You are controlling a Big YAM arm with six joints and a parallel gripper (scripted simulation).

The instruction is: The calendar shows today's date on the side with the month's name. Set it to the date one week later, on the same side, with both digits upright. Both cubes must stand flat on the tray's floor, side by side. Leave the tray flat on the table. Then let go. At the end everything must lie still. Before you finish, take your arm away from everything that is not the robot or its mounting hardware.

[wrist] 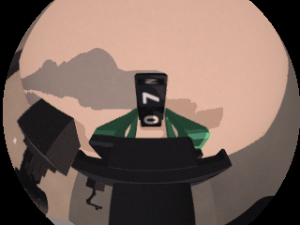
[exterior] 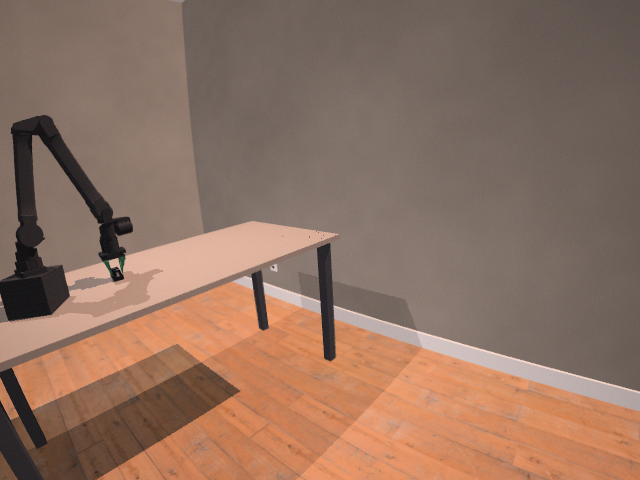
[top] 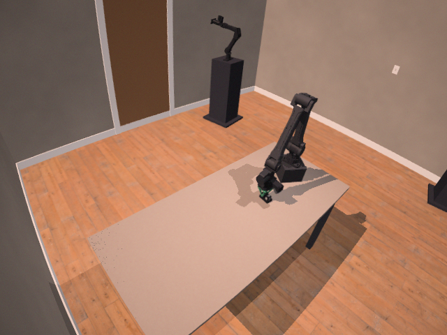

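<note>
Now: hand 20 mm to the right of the dark calendar tray and 20 mm above it.
</note>
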